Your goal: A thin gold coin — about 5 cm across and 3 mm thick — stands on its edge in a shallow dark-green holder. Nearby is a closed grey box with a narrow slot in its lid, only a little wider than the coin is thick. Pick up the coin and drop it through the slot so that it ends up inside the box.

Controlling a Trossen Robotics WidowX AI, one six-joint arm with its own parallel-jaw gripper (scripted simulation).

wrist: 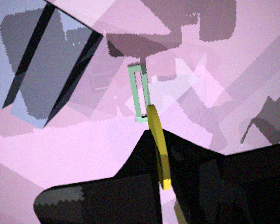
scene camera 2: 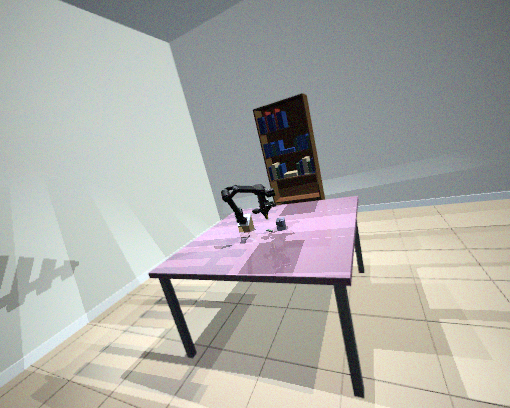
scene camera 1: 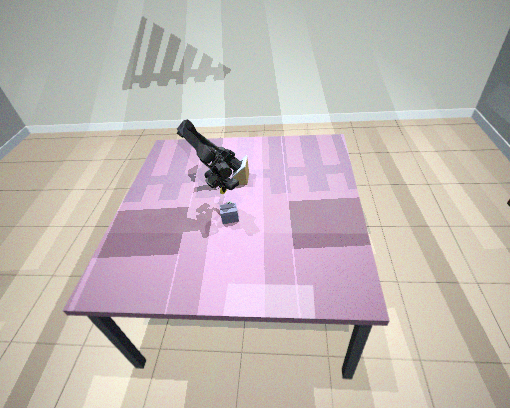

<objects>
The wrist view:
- gripper
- thin gold coin: held by the gripper
</objects>
